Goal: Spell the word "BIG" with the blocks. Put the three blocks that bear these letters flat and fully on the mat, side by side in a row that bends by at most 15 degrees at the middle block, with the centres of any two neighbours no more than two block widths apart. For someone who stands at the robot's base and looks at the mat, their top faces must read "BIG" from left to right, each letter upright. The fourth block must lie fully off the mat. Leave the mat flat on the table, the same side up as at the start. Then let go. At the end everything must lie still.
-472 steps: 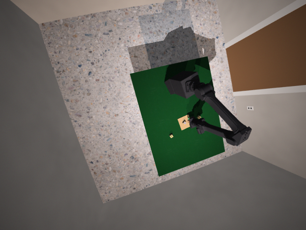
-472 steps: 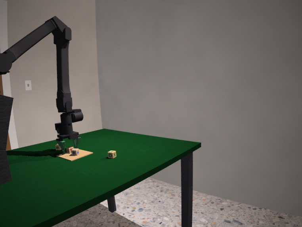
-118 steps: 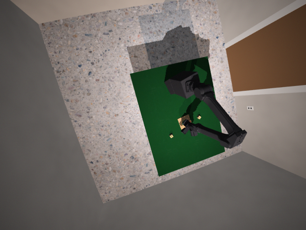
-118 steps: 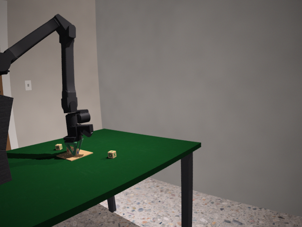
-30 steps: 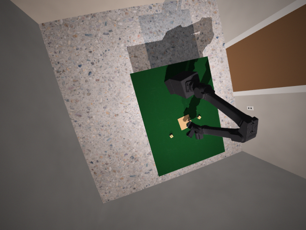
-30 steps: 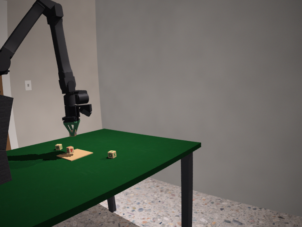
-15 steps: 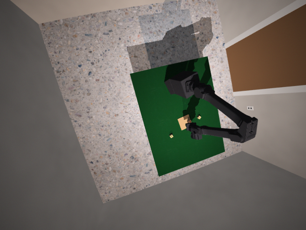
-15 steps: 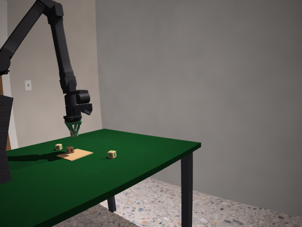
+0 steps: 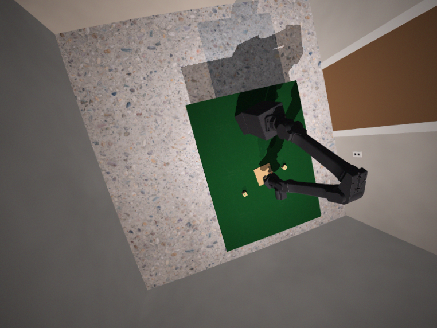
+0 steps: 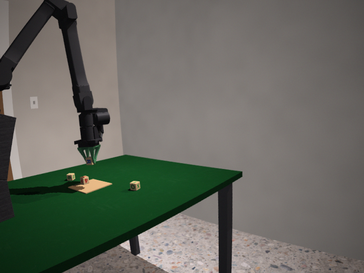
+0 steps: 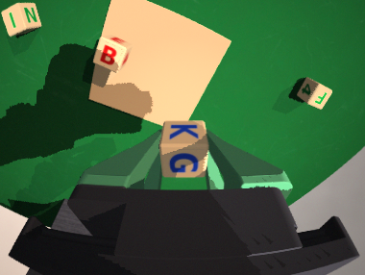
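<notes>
My gripper is now 40 mm to the right of the tan mat and 110 mm above it. Also, from my hand: I block: 10 mm behind, 220 mm to the left, 100 mm below; B block: 90 mm to the left, 100 mm below.
</notes>
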